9 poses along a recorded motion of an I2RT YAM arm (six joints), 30 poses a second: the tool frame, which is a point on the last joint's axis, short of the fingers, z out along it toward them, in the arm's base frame.
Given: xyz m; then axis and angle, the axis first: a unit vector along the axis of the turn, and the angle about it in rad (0 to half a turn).
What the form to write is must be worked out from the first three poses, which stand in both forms.
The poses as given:
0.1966, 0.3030, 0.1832, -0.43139, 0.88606, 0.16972, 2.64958
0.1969, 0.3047, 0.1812, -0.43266, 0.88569, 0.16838, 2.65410
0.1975, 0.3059, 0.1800, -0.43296, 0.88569, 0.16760, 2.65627
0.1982, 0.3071, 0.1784, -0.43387, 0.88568, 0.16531, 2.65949
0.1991, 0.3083, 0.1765, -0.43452, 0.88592, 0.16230, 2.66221
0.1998, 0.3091, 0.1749, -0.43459, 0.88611, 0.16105, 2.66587
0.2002, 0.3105, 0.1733, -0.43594, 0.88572, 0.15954, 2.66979
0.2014, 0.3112, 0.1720, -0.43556, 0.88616, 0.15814, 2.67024
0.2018, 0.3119, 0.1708, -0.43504, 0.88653, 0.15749, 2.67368
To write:
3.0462, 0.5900, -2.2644, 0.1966, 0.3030, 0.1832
3.0476, 0.5849, -2.2611, 0.1969, 0.3047, 0.1812
3.0483, 0.5823, -2.2602, 0.1975, 0.3059, 0.1800
3.0520, 0.5775, -2.2572, 0.1982, 0.3071, 0.1784
3.0571, 0.5725, -2.2545, 0.1991, 0.3083, 0.1765
3.0578, 0.5681, -2.2541, 0.1998, 0.3091, 0.1749
3.0598, 0.5634, -2.2505, 0.2002, 0.3105, 0.1733
3.0621, 0.5617, -2.2509, 0.2014, 0.3112, 0.1720
3.0613, 0.5580, -2.2522, 0.2018, 0.3119, 0.1708

